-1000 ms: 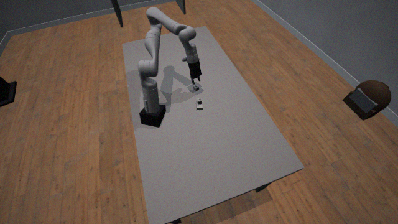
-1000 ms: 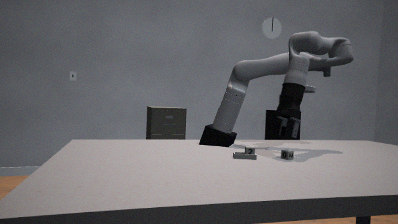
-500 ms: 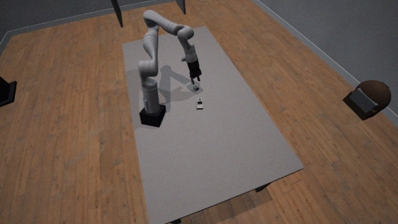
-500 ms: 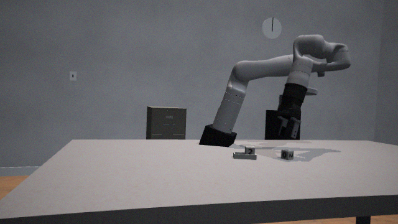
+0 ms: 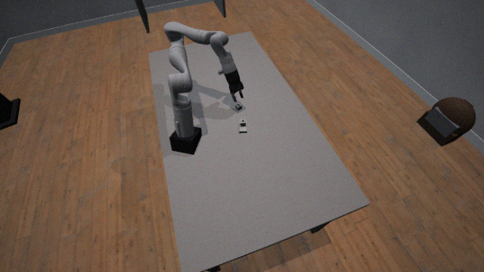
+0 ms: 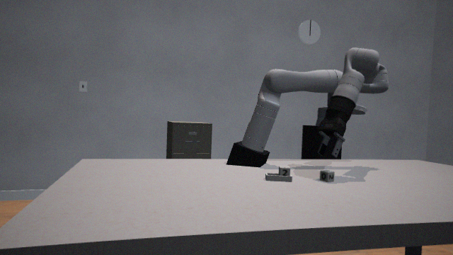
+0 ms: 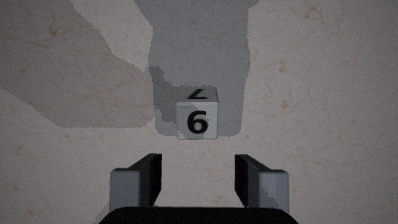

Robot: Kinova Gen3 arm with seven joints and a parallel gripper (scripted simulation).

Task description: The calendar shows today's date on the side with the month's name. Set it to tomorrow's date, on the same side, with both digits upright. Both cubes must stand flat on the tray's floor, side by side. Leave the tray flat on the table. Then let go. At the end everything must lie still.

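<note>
My gripper is now 80 mm above the digit cube. From my hand the other things lie so: calendar tray (150 mm to the right, 90 mm below, 50 mm behind).
</note>
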